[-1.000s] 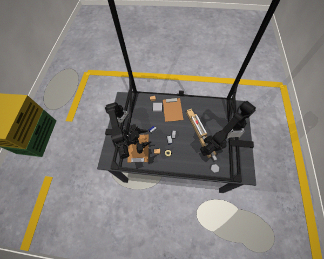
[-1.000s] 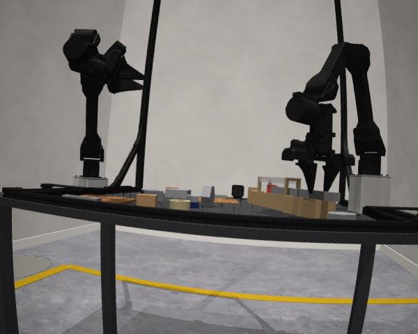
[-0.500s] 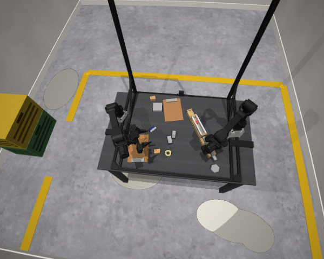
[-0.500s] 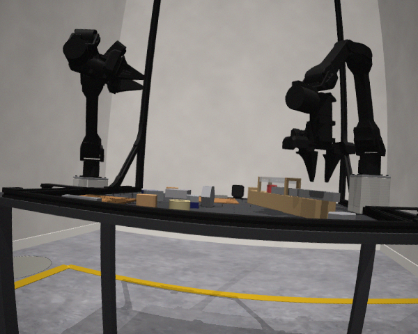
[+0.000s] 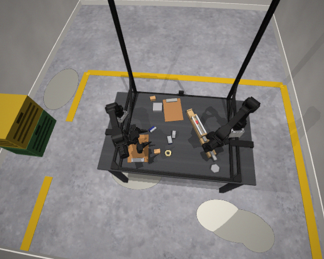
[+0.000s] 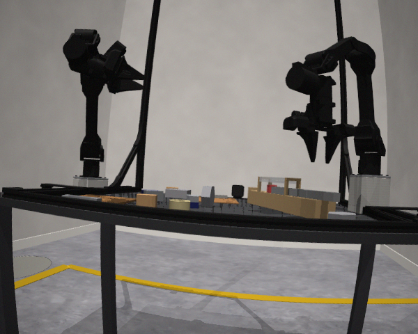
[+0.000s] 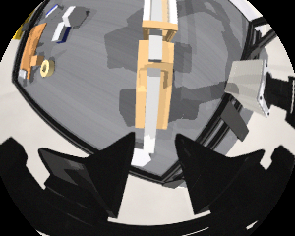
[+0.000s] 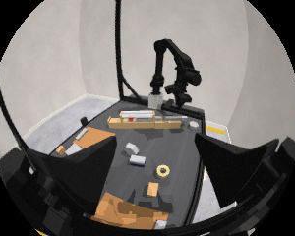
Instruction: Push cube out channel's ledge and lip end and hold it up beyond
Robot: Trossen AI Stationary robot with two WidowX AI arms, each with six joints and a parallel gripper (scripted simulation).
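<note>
My left hand is 190 mm past the wooden bridge, 110 mm to the left of it and 110 mm above it.
</note>
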